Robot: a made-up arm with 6 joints.
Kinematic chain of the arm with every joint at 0, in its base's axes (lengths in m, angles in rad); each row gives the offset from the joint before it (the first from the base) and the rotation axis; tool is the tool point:
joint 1: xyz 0 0 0.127 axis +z
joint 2: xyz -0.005 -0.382 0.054 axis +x
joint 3: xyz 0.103 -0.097 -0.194 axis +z
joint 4: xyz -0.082 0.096 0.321 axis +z
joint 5: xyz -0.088 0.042 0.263 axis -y
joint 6: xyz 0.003 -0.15 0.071 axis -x
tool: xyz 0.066 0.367 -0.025
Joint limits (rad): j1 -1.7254..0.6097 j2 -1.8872..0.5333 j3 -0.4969..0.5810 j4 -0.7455..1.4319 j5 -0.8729..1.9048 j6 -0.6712..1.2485
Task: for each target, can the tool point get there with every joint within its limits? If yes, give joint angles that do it. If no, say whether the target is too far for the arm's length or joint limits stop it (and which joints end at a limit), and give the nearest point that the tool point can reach.
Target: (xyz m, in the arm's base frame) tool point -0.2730 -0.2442 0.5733
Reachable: yes | joints 0.3142 -0.4813 0.2690 0.4526 1.5941 -0.2089
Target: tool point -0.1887 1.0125 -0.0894
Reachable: no: joint limits stop it (at a limit: joint 2, joint 3, joint 6) | nearest point -0.0803 0.4308 0.0342 | short by 0.605 m
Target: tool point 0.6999 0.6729 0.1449
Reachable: no: joint limits stop it (at a limit: joint 1, joint 3, joint 6) | nearest point 0.2807 0.3265 0.1583 | short by 0.544 m
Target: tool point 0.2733 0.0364 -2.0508
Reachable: no: too far | nearest point 0.1237 0.0096 -0.3825 | short by 1.675 m
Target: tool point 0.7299 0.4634 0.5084
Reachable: no: joint limits stop it (at a limit: joint 1, joint 3, joint 6) | nearest point 0.2957 0.2579 0.3823 | short by 0.497 m
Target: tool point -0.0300 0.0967 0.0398
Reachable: yes | joints -0.2872 -1.3324 0.0173 0.2316 -0.2959 -0.0167
